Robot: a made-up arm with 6 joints.
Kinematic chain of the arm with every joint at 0, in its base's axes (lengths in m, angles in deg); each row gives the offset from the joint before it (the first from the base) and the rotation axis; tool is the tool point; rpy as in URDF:
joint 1: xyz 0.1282 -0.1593 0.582 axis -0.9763 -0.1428 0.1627
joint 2: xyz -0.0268 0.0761 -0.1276 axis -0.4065 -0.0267 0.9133
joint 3: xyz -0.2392 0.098 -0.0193 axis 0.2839 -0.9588 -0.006
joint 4: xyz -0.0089 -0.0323 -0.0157 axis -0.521 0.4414 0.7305
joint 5: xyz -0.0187 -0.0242 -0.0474 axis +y
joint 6: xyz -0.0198 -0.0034 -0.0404 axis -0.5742 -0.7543 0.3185
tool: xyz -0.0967 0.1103 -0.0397 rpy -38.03 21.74 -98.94
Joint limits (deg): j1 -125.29..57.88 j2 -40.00..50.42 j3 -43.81..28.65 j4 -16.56..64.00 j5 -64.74..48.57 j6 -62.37..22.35
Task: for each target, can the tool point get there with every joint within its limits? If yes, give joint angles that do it. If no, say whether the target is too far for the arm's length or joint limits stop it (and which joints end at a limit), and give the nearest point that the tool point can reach.
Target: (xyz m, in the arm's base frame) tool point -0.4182 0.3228 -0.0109
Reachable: no: too far | nearest point -0.2140 0.1384 0.2159 | short by 0.357 m
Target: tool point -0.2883 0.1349 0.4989
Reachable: yes | joints -63.01 30.69 -7.58 6.16 -24.65 -4.00
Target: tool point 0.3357 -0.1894 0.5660
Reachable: no: joint limits stop it (at a limit: joint 1, joint 2, joint 3, joint 4, joint 5, joint 6) | nearest point 0.2732 -0.1258 0.9118 | short by 0.357 m
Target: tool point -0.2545 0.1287 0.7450
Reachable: yes | joints -73.78 15.22 14.47 -1.89 34.38 -11.31
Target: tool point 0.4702 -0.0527 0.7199
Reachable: no: joint limits stop it (at a limit: joint 2, joint 3, joint 4, joint 5, joint 6) | nearest point 0.2587 -0.0420 0.8984 | short by 0.277 m
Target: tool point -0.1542 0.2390 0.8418
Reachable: yes | joints -67.01 -32.42 0.07 40.42 -21.36 5.51
